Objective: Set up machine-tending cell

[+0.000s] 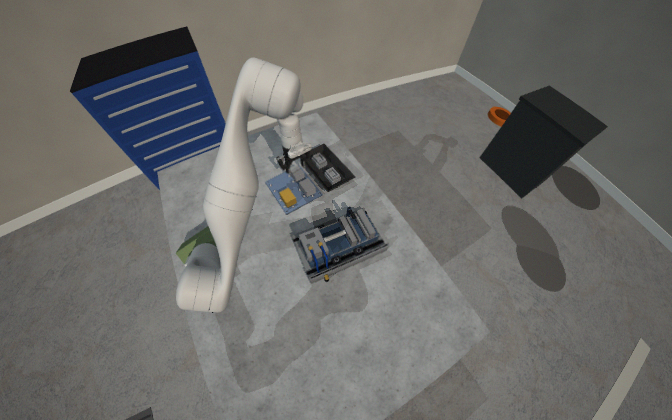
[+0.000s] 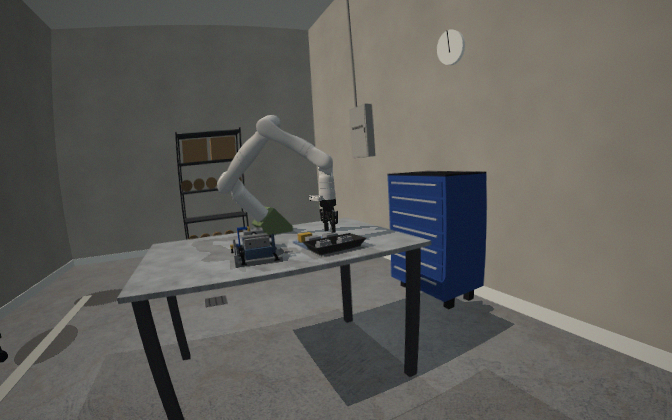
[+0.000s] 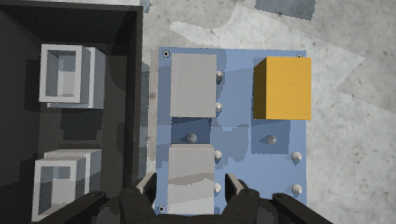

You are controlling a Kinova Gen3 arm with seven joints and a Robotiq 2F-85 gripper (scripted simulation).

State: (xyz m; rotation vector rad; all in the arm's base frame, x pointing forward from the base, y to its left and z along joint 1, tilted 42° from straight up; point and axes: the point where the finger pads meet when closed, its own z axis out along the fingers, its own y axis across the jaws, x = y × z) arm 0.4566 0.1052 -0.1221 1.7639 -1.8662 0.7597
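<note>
My gripper is now 7 cm past the white rod, 34 cm to the left of it and 1 cm below it. The rest, counted from my hand: brass blank: 10 cm behind, 8 cm to the right, 4 cm below; then vise: 5 cm behind, 35 cm to the right, 3 cm below.
</note>
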